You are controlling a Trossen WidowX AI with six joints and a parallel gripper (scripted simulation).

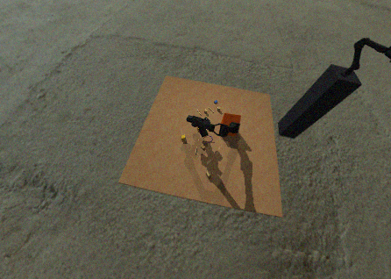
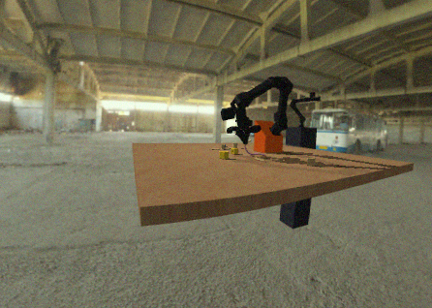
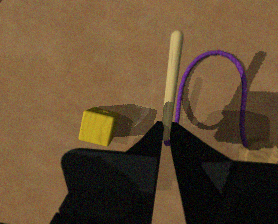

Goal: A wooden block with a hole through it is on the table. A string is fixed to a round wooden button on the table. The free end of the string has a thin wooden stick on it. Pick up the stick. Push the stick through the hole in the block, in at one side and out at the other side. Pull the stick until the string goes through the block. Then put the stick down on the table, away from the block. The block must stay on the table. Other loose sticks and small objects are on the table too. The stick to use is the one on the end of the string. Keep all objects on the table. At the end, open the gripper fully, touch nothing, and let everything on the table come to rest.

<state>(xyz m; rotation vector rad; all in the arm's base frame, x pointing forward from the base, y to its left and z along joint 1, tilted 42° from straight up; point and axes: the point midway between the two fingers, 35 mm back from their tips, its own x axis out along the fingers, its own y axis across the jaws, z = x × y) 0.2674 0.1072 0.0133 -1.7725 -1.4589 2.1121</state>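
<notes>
Now: gripper tip 30 mm past the round button, 120 mm to the right of it and 50 mm above it. Round my gripper tip: blue piece 60 mm behind, 440 mm to the right, 50 mm below; then tan cube 130 mm behind, 360 mm to the left, 40 mm below.
</notes>
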